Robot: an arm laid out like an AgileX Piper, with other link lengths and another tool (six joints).
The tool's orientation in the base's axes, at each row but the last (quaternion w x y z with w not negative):
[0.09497, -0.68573, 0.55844, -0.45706]
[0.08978, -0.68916, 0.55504, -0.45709]
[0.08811, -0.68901, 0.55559, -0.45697]
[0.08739, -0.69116, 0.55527, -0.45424]
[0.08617, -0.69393, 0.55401, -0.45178]
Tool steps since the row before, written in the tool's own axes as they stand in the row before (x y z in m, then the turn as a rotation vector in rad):
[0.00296, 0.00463, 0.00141, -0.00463, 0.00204, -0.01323]
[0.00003, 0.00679, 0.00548, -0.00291, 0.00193, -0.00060]
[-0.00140, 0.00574, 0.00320, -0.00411, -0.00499, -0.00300]
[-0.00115, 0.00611, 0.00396, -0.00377, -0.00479, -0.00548]
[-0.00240, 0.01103, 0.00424, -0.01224, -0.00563, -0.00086]
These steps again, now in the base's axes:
[-0.00223, -0.00472, -0.00222, -0.01089, 0.00825, 0.00375]
[-0.00064, -0.00462, -0.00737, -0.00166, 0.00199, -0.00242]
[-0.00156, -0.00216, -0.00617, 0.00138, 0.00647, 0.00265]
[-0.00130, -0.00279, -0.00670, -0.00057, 0.00706, 0.00413]
[-0.00451, -0.00368, -0.01056, 0.00354, 0.01278, -0.00252]

